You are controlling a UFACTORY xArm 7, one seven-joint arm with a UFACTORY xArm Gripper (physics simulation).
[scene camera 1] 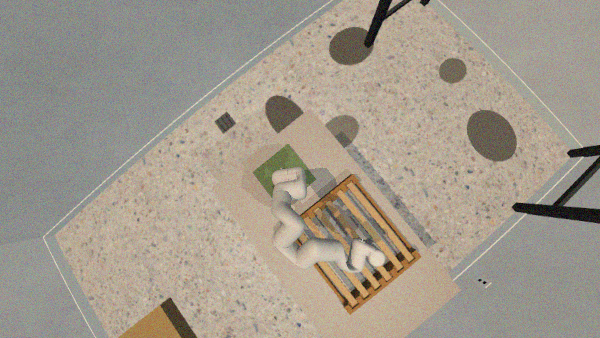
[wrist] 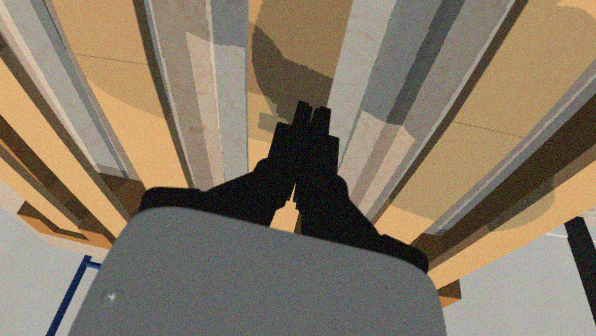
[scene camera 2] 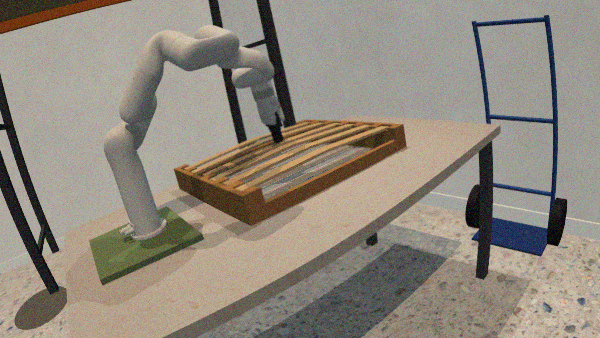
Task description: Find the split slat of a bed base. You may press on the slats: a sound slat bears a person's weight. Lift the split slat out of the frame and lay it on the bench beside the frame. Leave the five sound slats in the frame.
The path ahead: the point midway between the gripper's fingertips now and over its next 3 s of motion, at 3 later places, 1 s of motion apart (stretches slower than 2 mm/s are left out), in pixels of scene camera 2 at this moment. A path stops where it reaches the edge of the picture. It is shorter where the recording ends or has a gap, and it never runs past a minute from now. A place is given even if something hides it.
My gripper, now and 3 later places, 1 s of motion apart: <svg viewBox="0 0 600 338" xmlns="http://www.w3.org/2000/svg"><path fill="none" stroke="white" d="M279 141L275 135L258 135L259 141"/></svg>
